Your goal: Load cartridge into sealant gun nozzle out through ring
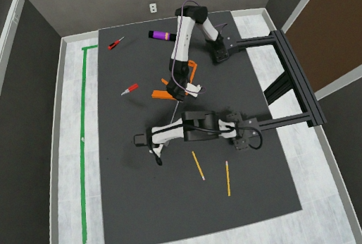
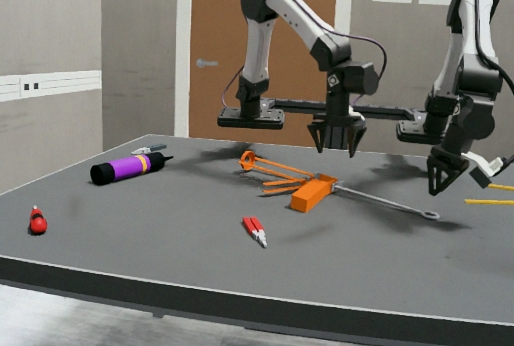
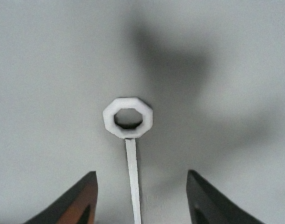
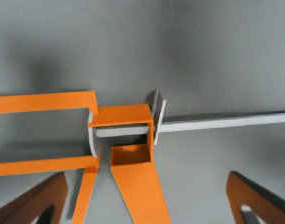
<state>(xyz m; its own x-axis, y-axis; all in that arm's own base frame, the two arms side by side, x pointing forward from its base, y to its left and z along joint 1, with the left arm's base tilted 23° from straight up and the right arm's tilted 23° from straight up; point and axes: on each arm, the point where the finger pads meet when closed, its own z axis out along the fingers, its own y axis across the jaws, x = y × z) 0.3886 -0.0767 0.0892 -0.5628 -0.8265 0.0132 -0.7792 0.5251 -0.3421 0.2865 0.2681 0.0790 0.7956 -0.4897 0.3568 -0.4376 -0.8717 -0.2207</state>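
Note:
My right gripper is now 510 mm to the left of the purple cartridge, 80 mm above it and 60 mm short of it. The rest, counted from my right hand: grey plunger rod (100 mm to the left, 90 mm below, 60 mm ahead); then pencil (500 mm to the left, 210 mm behind, 100 mm below); then thumb plate (80 mm below, 10 mm to the left, 10 mm ahead).

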